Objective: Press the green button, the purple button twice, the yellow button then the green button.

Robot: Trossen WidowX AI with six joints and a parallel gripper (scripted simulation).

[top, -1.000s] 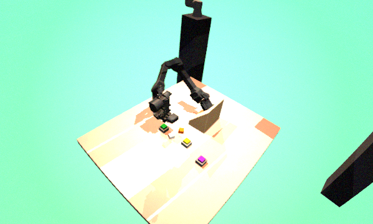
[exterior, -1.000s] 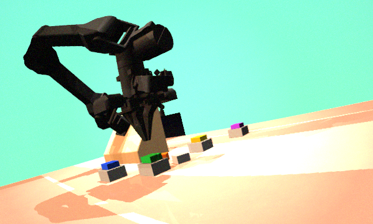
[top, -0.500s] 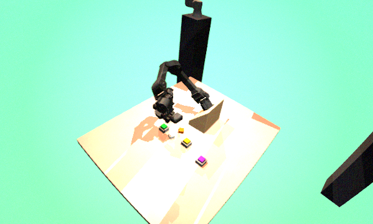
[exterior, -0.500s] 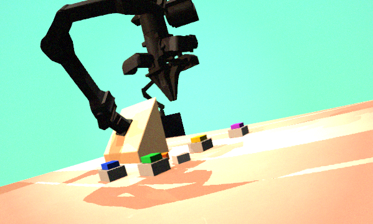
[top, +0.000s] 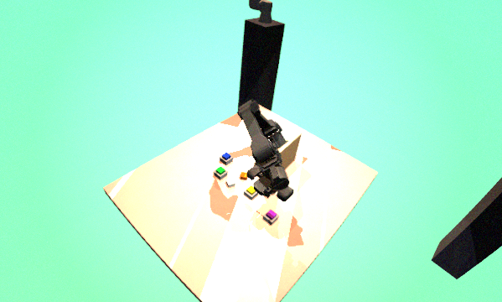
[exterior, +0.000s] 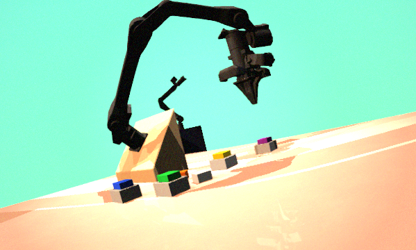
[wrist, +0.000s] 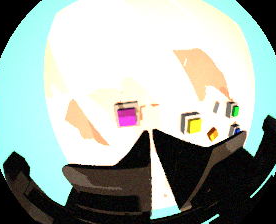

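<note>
The purple button is 20 mm behind my gripper tip, 30 mm to the left of it and 100 mm below it. The rest, counted from my gripper tip: small white block (10 mm behind, 230 mm to the right, 130 mm below); then yellow button (50 mm behind, 120 mm to the right, 100 mm below); then small orange block (90 mm behind, 220 mm to the right, 130 mm below).
</note>
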